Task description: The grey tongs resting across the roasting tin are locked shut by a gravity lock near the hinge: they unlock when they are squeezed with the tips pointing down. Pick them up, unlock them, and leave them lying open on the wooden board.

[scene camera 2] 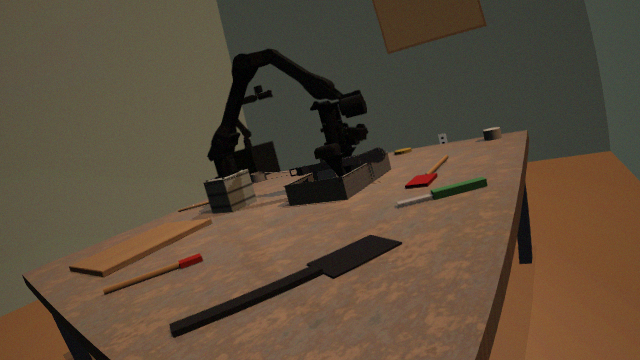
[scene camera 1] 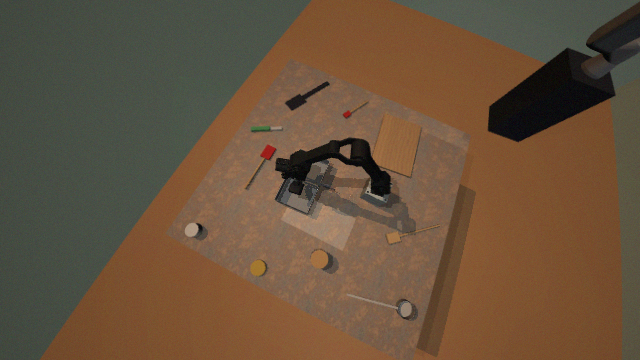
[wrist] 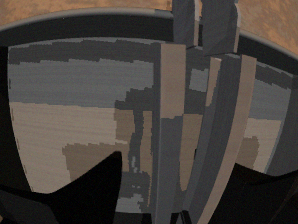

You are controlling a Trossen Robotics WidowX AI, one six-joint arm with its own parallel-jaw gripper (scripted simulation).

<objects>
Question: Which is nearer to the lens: the black spatula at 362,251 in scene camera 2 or the green marker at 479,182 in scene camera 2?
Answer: The black spatula.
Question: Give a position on a red-tipped stick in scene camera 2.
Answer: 186,262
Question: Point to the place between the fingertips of the gripper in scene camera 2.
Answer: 345,175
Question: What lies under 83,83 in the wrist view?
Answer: A grey roasting tin.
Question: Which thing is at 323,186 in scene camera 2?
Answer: A grey roasting tin.
</objects>
